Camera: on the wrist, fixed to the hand. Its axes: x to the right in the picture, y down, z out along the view.
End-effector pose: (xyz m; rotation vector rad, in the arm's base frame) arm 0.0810 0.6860 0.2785 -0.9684 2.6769 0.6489
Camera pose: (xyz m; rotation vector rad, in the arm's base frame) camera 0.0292 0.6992 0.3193 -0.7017 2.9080 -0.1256
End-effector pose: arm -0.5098 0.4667 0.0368 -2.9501 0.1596 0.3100
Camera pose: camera -0.4930 0.4043 0.0554 -2.4593 0.4502 -0.0286
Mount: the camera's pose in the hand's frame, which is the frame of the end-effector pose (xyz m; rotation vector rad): 0.0178 0.0561 -0.0325 0.5080 0.2140 0.1732
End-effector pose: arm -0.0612 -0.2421 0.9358 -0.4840 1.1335 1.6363
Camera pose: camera -0.1254 -0.2614 0.9312 -0.2357 1.7286 1.3876
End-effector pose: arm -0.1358 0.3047 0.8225 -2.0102 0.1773 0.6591
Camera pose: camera -0.1301 0.2509 0.7825 -1.5777 0.5918 0.4463
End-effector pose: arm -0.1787 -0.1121 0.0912 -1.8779 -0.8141 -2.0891
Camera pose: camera -0.1806 -0.1720 0.1217 -1.3795 -0.9754 -1.7312
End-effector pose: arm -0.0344 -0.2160 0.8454 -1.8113 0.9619 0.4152
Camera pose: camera -0.0710 -0.2626 0.8136 -1.3313 1.2491 0.0662
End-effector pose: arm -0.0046 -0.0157 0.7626 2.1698 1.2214 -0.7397
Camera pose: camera 0.0588 -0.0082 0.7836 2.7909 1.0012 -0.8270
